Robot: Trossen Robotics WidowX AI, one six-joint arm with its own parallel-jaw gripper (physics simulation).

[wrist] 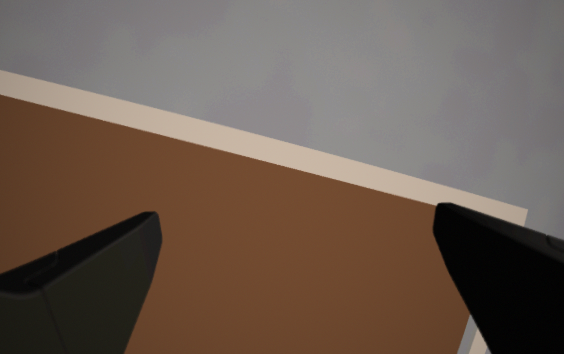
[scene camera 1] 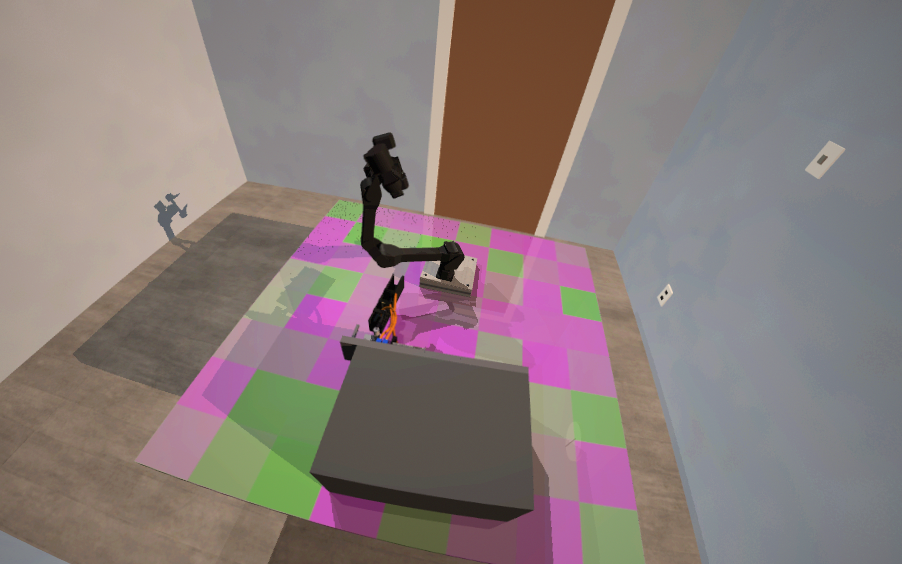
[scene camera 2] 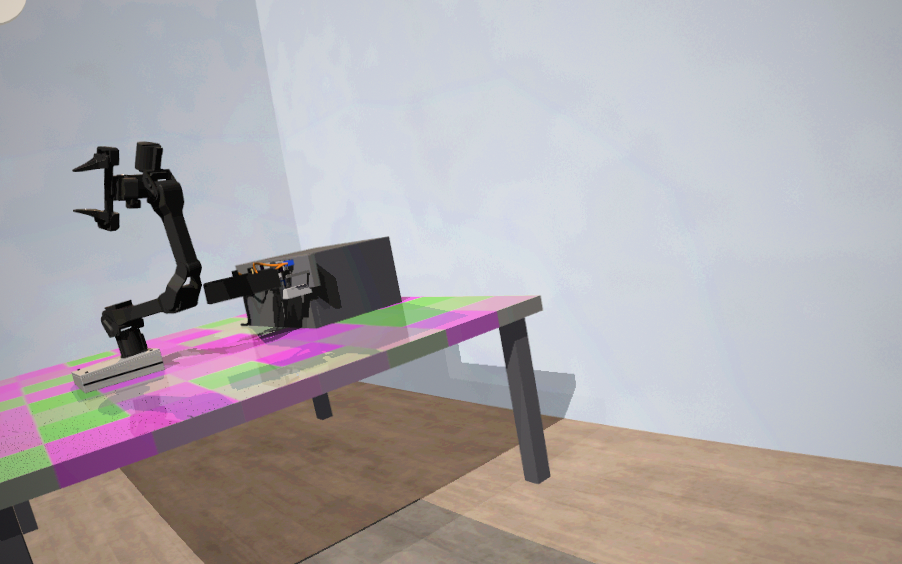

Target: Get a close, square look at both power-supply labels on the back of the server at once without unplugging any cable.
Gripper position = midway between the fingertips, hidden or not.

My gripper (scene camera 2: 73, 190) is open, holding nothing. Also in view: a bracket (scene camera 2: 237, 286).
My gripper is seen too in the wrist view (wrist: 298, 222).
